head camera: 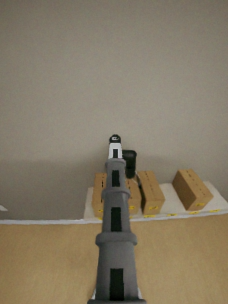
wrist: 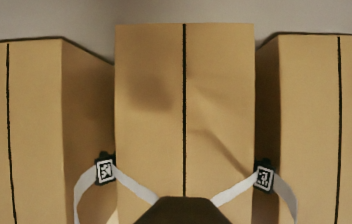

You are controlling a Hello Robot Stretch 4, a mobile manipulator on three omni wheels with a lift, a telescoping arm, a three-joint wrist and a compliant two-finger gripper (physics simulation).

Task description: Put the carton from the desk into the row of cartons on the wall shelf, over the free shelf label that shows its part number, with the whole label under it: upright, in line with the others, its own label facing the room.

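Frame: origin at the robot's base, x left, y down, z back, level; millimetres.
Seen in the pictures: hand, its tool point: [head camera: 128,188] [wrist: 184,163].
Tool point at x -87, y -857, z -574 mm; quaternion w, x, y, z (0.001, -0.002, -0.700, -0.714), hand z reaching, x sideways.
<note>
Pixels of each thing's top centre, then the offset from my tool point to it. Level surfaces: height alone.
- brown carton, centre of its top: [wrist: 183,169] [head camera: 128,183] dx +1, dy -47, dz -8 mm
- wall shelf, height of its surface: dy +150 mm
- left carton, centre of its top: [wrist: 10,163] [head camera: 102,186] dx +179, dy -30, dz +4 mm
- middle shelf carton, centre of its top: [wrist: 339,164] [head camera: 150,183] dx -151, dy -30, dz -11 mm
My gripper [wrist: 184,173] is shut on the brown carton [wrist: 150,125] [head camera: 133,196], one finger against each side. The carton is upright, its black seam running straight away from the camera. In the head view it is over the wall shelf [head camera: 170,198], partly behind my arm; whether it touches the shelf I cannot tell. It is between the left carton [wrist: 35,125] [head camera: 98,192] and the middle shelf carton [wrist: 310,125] [head camera: 151,192]. The shelf label under it and its part number cannot be read, and the fingertips are hidden in the head view.
Another carton [head camera: 192,189] stands further right on the shelf, past a gap. Yellow labels run along the shelf's front edge, too blurred to read. The grey wall [head camera: 115,75] rises behind the shelf. My extended arm [head camera: 116,220] covers part of the shelf's left half.
</note>
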